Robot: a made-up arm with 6 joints.
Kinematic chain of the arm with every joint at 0, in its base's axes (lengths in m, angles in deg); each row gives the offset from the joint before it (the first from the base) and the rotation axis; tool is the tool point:
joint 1: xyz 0 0 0.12 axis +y
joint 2: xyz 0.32 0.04 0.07 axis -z
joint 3: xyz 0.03 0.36 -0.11 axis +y
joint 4: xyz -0.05 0.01 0 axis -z
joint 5: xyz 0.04 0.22 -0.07 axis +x
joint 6: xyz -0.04 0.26 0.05 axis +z
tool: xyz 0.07 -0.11 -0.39
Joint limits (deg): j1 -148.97..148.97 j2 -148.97..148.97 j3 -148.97..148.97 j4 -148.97..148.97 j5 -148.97..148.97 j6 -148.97..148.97
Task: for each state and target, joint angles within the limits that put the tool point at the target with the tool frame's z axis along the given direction. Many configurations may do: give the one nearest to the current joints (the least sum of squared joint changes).
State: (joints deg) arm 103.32 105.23 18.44 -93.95 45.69 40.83
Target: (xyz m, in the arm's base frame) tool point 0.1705 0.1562 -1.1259 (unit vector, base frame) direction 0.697 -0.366 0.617
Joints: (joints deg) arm 71.92 117.40 12.53 -61.74 19.78 59.16
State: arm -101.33 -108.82 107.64 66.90 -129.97 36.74
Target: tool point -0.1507 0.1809 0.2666 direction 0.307 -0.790 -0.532
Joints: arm -104.40 -74.56 128.86 62.95 -127.71 42.24
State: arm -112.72 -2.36 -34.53 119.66 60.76 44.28
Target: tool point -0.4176 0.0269 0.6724 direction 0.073 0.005 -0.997
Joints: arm -148.97 -38.89 -14.87 148.86 25.31 58.33
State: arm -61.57 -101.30 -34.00 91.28 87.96 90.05
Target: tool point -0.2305 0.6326 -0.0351 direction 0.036 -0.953 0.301
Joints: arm -100.71 -80.10 -14.48 63.09 82.31 68.14
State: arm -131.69 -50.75 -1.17 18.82 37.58 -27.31
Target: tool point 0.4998 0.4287 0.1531 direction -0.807 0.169 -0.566
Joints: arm -113.22 -54.00 -0.86 7.06 -15.35 -27.80
